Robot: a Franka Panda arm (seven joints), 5 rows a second.
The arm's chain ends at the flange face. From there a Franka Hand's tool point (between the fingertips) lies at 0.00 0.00 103.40 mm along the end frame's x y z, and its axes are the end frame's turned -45 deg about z.
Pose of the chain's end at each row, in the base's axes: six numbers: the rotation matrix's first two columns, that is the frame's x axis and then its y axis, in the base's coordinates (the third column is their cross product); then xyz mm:
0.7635 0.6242 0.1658 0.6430 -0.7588 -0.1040 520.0 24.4 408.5
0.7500 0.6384 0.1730 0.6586 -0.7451 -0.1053 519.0 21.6 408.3
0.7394 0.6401 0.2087 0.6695 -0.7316 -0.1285 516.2 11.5 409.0
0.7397 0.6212 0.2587 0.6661 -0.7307 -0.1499 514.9 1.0 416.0
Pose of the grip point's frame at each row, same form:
0.0852 0.9779 0.1908 0.9945 -0.0952 0.0437 526.3 43.6 307.1
0.0646 0.9783 0.1968 0.9960 -0.0754 0.0479 525.4 41.5 307.0
0.0494 0.9699 0.2384 0.9962 -0.0647 0.0567 523.5 35.8 308.8
0.0520 0.9559 0.2889 0.9941 -0.0774 0.0769 524.8 30.3 317.3

